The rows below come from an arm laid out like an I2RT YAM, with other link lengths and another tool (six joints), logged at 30 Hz.
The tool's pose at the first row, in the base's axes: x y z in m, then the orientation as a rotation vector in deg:
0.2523 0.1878 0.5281 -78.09 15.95 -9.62
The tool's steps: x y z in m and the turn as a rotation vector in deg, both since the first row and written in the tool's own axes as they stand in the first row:
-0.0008 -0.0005 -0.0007 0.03 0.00 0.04
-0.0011 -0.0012 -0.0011 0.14 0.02 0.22
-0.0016 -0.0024 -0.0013 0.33 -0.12 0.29
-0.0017 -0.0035 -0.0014 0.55 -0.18 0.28
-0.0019 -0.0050 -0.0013 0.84 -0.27 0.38
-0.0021 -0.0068 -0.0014 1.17 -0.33 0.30
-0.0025 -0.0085 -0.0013 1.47 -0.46 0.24
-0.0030 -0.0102 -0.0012 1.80 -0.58 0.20
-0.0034 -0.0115 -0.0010 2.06 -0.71 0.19
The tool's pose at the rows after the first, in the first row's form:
0.2514 0.1873 0.5285 -78.05 15.97 -9.59
0.2510 0.1868 0.5292 -77.92 16.10 -9.47
0.2505 0.1865 0.5304 -77.72 16.01 -9.34
0.2504 0.1863 0.5314 -77.51 15.92 -9.33
0.2503 0.1861 0.5329 -77.21 15.88 -9.22
0.2502 0.1857 0.5347 -76.90 15.74 -9.28
0.2499 0.1856 0.5364 -76.62 15.56 -9.28
0.2495 0.1855 0.5382 -76.30 15.39 -9.27
0.2492 0.1855 0.5395 -76.05 15.25 -9.22

